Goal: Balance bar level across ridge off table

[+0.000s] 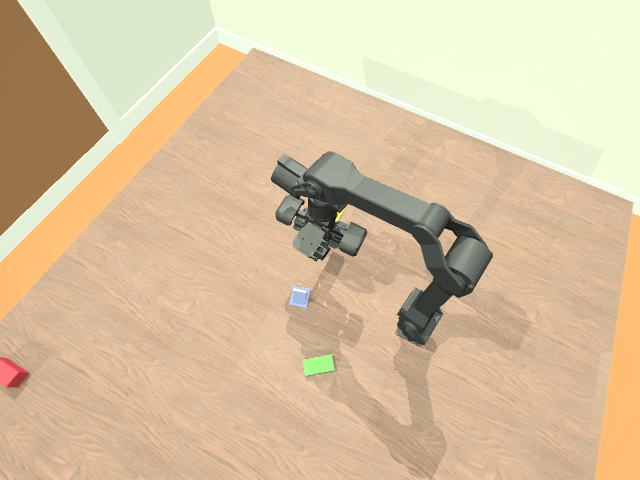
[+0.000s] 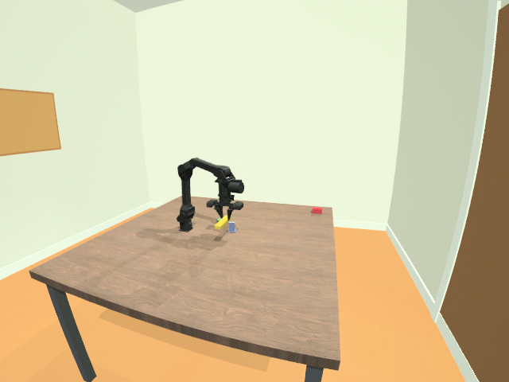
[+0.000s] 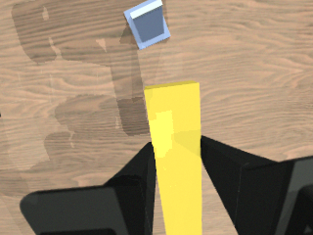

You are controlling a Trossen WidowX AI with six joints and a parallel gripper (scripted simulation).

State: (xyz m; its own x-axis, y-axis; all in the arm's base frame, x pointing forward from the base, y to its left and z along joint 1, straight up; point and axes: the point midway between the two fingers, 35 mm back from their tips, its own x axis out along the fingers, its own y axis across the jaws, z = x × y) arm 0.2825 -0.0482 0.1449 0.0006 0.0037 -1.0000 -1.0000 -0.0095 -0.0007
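Now: the flat green block 23 cm to the left of my gripper tip, 12 cm behind it and 10 cm below it. Also, from my gripper tip: yellow bar: 3 cm to the right; then red block: 55 cm to the left, 46 cm ahead, 9 cm below.
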